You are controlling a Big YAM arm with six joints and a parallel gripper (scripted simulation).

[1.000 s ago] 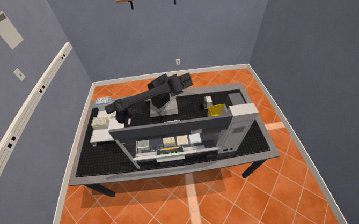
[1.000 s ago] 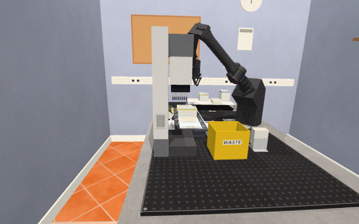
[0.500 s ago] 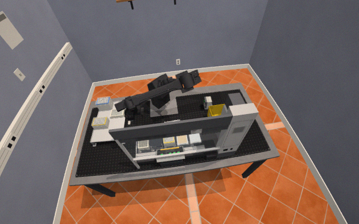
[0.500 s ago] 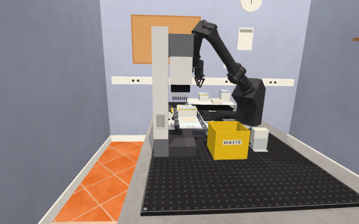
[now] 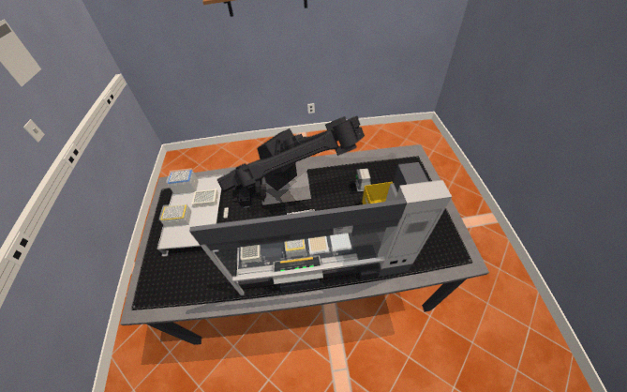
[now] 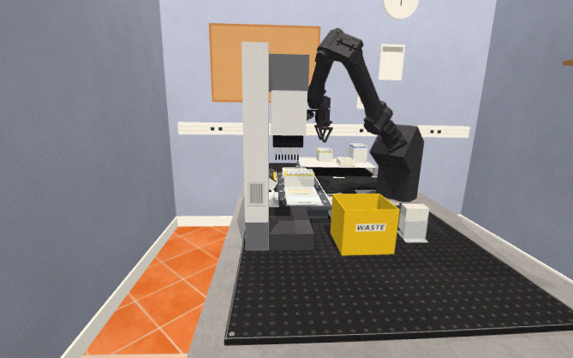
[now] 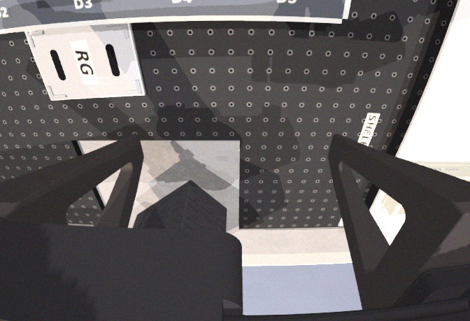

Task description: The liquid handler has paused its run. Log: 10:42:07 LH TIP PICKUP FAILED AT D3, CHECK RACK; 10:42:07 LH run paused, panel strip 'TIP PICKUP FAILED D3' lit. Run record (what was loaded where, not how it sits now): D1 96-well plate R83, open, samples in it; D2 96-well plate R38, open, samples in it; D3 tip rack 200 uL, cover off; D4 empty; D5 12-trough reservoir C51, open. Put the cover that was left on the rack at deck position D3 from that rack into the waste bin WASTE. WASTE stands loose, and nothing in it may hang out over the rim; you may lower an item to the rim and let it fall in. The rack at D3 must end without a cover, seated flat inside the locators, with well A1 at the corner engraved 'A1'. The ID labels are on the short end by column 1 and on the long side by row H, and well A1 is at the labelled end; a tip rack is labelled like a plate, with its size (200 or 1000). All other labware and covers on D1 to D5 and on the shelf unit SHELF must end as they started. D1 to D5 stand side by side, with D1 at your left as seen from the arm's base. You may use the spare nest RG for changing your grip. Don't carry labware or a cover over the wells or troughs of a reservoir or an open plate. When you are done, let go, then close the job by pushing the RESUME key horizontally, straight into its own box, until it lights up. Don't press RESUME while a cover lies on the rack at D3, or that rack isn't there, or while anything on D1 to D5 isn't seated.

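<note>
My hand is 8 cm short of the clear cover, 19 cm to the right of it and 13 cm above it. From my hand the other things lie so: orange plate 5 cm ahead, 29 cm to the left, 19 cm below; RG nest 9 cm behind, 18 cm to the left, 24 cm below; trough reservoir 14 cm ahead, 1 cm to the right, 18 cm below.
</note>
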